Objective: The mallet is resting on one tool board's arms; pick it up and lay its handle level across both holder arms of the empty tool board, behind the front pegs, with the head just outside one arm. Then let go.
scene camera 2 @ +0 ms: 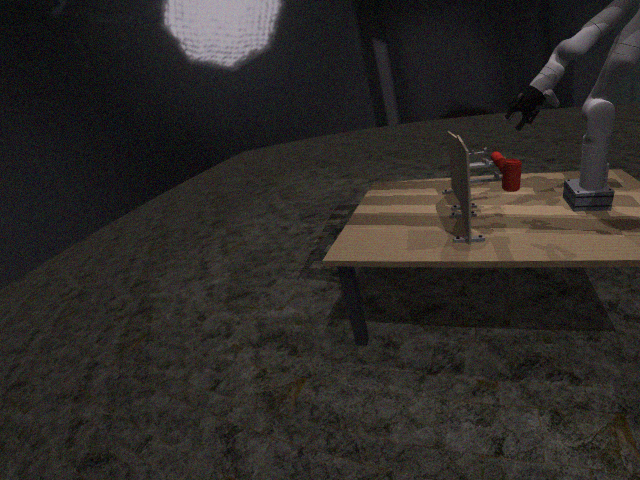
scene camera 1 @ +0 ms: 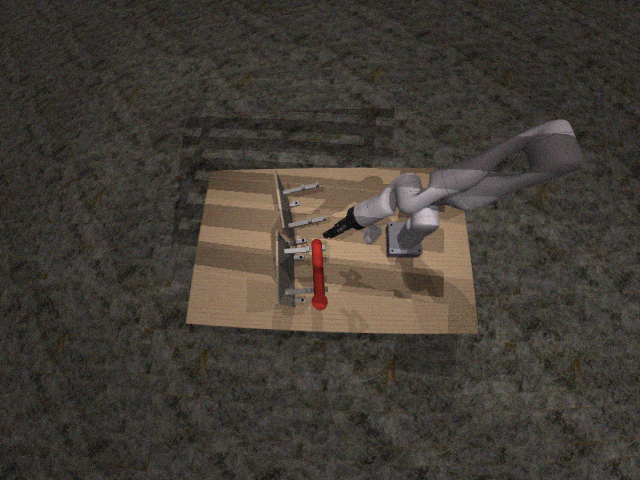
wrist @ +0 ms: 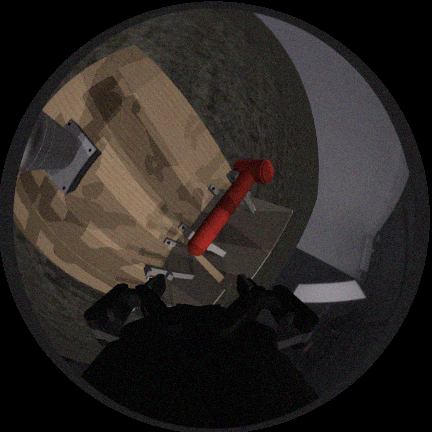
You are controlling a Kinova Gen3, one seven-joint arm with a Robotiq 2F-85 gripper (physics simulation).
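Seen in the pictures: gripper, fingertip midpoint: (scene camera 2: 511, 125) (scene camera 1: 331, 230) (wrist: 200, 282); arm's base, link origin: (scene camera 2: 591, 185) (scene camera 1: 407, 238) (wrist: 63, 150).
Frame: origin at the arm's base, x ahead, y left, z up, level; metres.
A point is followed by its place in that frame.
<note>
The red mallet (scene camera 1: 318, 274) {x 0.405, y 0.132, z 0.179 m} (scene camera 2: 511, 175) {x 0.423, y 0.256, z 0.167 m} (wrist: 224, 209) {x 0.393, y 0.105, z 0.175 m} rests across the two grey arms of one tool board (scene camera 1: 285, 276) {x 0.537, y 0.114, z 0.129 m} (wrist: 257, 227) {x 0.539, y 0.133, z 0.180 m}. Its head is just outside the arm farther from the other board; the handle's free end lies by the nearer arm. The empty tool board (scene camera 1: 281, 198) {x 0.517, y -0.196, z 0.179 m} (wrist: 189, 291) {x 0.514, y -0.150, z 0.128 m} stands beside it, at a slight angle, with two bare grey arms. Its front pegs are too small to make out clearly. My gripper (scene camera 1: 325, 235) {x 0.334, y 0.000, z 0.268 m} (scene camera 2: 513, 122) {x 0.334, y 0.000, z 0.268 m} (wrist: 200, 282) {x 0.334, y 0.000, z 0.268 m} is open and empty. It hangs above the arms' level, apart from the mallet, near the handle's free end in the overhead view.
The robot base (scene camera 1: 395, 240) {x 0.055, y -0.001, z -0.002 m} (scene camera 2: 588, 198) {x 0.042, y 0.061, z -0.027 m} (wrist: 75, 162) {x 0.059, y -0.004, z -0.003 m} is bolted to the wooden table (scene camera 1: 232, 304) {x 0.844, y 0.177, z -0.080 m} (scene camera 2: 392, 248) {x 0.827, y 0.200, z -0.081 m} (wrist: 155, 90) {x 0.066, y 0.326, z -0.081 m}, on the side the board arms point toward. Small grey brackets hold the boards' feet. The boards' inner edges stand close together.
</note>
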